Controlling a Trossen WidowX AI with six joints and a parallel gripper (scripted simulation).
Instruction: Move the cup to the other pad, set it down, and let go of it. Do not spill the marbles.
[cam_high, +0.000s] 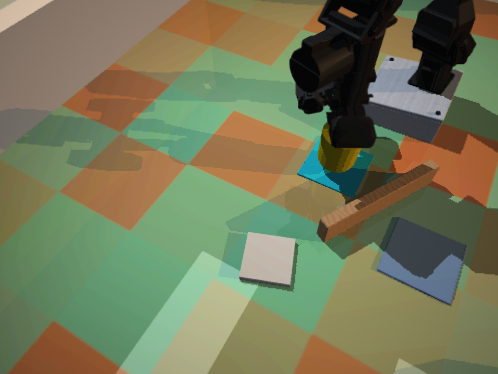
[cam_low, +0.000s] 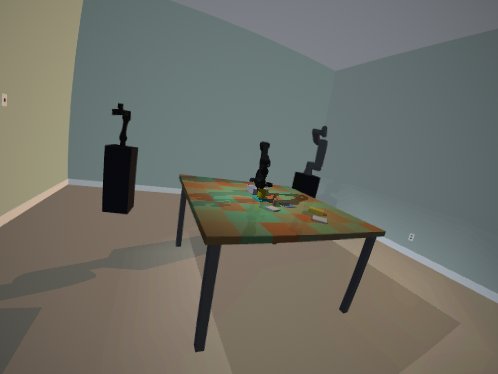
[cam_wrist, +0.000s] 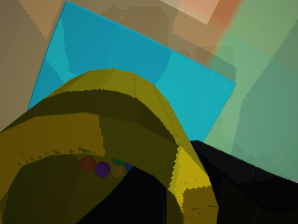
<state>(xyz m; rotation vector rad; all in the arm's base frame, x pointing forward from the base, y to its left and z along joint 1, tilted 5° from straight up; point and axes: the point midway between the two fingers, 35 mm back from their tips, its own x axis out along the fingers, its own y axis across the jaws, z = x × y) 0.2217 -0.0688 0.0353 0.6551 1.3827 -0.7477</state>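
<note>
Now: gripper tip 2 cm short of the cyan pad, 2 cm to the right of it and 6 cm above it. Also, from my gripper tip: grey-blue pad: 10 cm ahead, 22 cm to the left, 6 cm below; yellow cup: 2 cm ahead, 2 cm to the left; wooden bar: 6 cm ahead, 12 cm to the left, 3 cm below.
</note>
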